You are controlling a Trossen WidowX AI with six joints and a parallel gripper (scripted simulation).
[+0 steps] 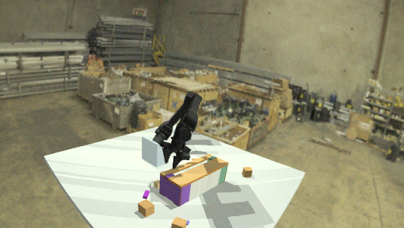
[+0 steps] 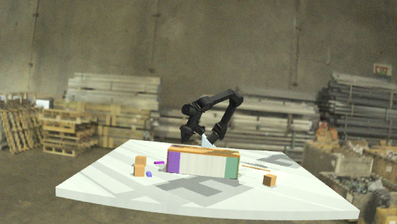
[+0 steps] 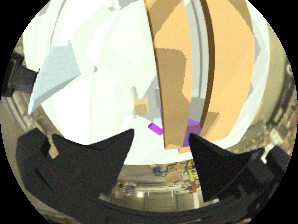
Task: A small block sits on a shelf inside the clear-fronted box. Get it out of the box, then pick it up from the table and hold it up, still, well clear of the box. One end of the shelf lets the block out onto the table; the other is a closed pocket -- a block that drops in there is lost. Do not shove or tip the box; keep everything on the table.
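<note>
Right now my gripper tip is 4 cm past the small tan block, 4 cm to the left of it and 13 cm above it. From my gripper tip the other things lie so: small purple piece: 1 cm behind, 14 cm to the right, 14 cm below; thin orange stick: 14 cm behind, 44 cm to the left, 14 cm below.
</note>
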